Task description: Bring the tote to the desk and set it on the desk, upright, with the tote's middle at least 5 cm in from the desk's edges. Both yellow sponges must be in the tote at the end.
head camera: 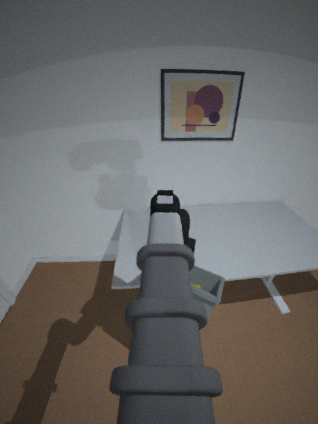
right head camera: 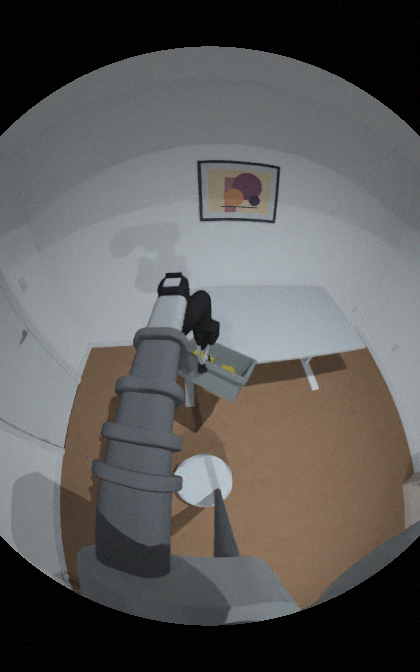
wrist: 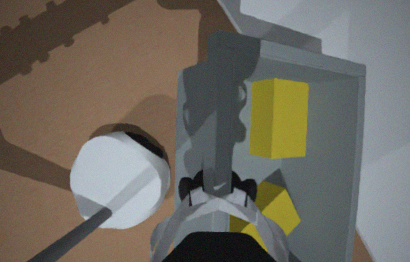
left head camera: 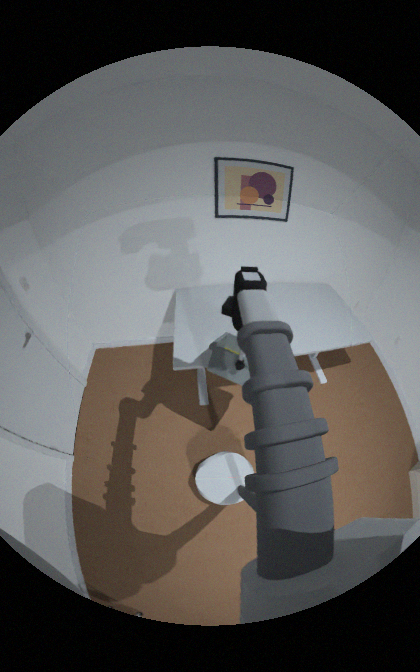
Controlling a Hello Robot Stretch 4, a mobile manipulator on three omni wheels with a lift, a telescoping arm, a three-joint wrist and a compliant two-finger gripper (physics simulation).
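Frame: origin at the robot's base, x ahead, y left, z up, level; metres.
Where they show: gripper, between the fingertips: (wrist: 216,184).
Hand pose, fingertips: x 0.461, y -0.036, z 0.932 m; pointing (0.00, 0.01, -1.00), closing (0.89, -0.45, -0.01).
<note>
Each offset is from my fingertips to the top centre of the thing. Level surfaces: height alone.
The grey tote (head camera: 208,297) (left head camera: 220,359) (right head camera: 219,386) (wrist: 320,62) hangs upright in the air, its far part overlapping the desk's front edge in the wrist view. My gripper (left head camera: 240,363) (right head camera: 202,369) (wrist: 216,184) is shut on the tote's near long wall; the arm hides it in the head camera view. One yellow sponge @(dx +0.106, dy +0.024, dz -0.065 m) (right head camera: 228,369) (wrist: 290,120) lies inside the tote. The other yellow sponge @(dx +0.017, dy -0.092, dz -0.044 m) (wrist: 282,215) lies in it beside the fingers, partly hidden by them. The white desk @(dz -0.239 m) (head camera: 255,235) (left head camera: 310,320) (right head camera: 280,320) (wrist: 390,100) stands against the wall.
A white round disc (left head camera: 220,480) (right head camera: 200,485) (wrist: 120,175) shows low down, nearer my body than the tote. A desk leg (head camera: 276,296) (left head camera: 318,368) (right head camera: 310,373) stands under the right part. A pale box (right head camera: 412,500) is at the right edge. A framed picture (head camera: 202,105) hangs behind.
</note>
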